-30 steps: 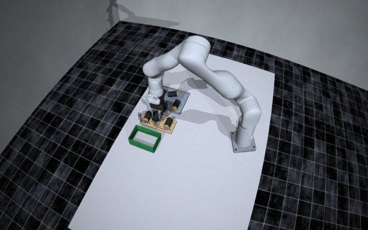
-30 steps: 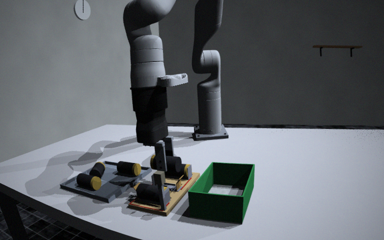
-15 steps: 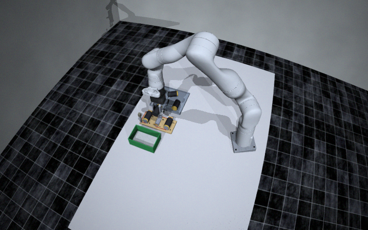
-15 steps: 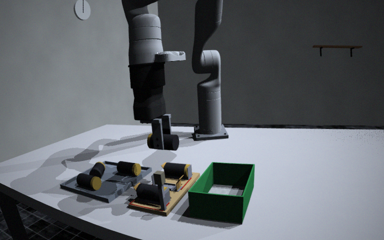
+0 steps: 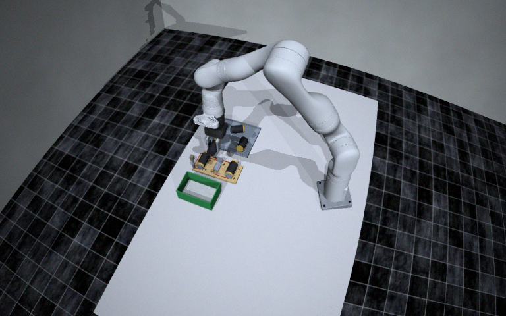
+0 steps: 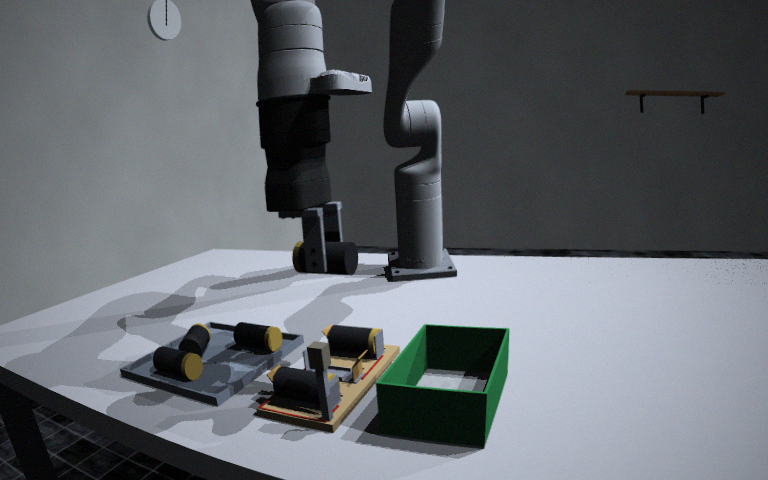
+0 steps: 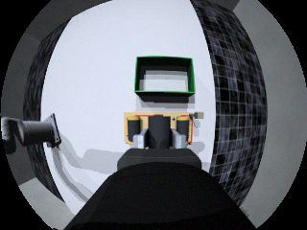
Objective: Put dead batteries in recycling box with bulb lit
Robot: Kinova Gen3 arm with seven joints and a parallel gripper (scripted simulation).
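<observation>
Right now the grey tray is 1 cm ahead of my hand, 19 cm to the right of it and 15 cm below it. The rest, counted from my hand: green recycling box 1 cm ahead, 14 cm to the left, 14 cm below.
</observation>
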